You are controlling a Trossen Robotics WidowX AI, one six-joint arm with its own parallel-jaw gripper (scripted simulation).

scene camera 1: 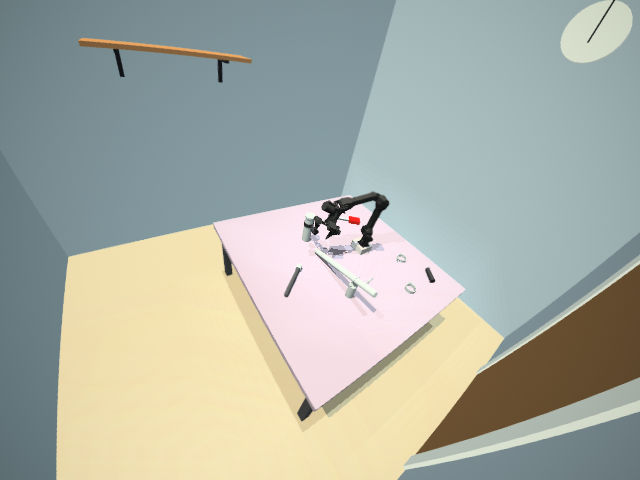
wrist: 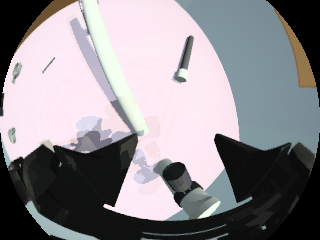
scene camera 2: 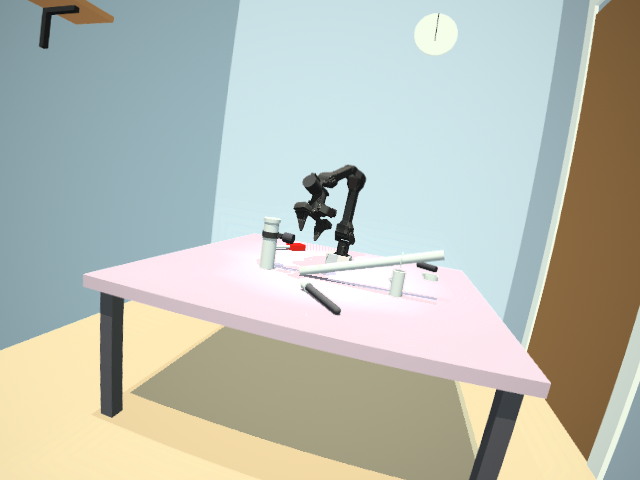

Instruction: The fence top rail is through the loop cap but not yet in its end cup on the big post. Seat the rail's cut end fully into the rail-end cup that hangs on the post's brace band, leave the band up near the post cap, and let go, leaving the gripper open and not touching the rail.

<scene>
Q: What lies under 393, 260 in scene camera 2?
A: A pale top rail.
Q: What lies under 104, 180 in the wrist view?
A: My gripper.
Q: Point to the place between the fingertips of my gripper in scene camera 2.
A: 308, 235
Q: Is my gripper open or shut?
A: Open.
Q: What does my gripper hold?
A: Nothing.
</scene>
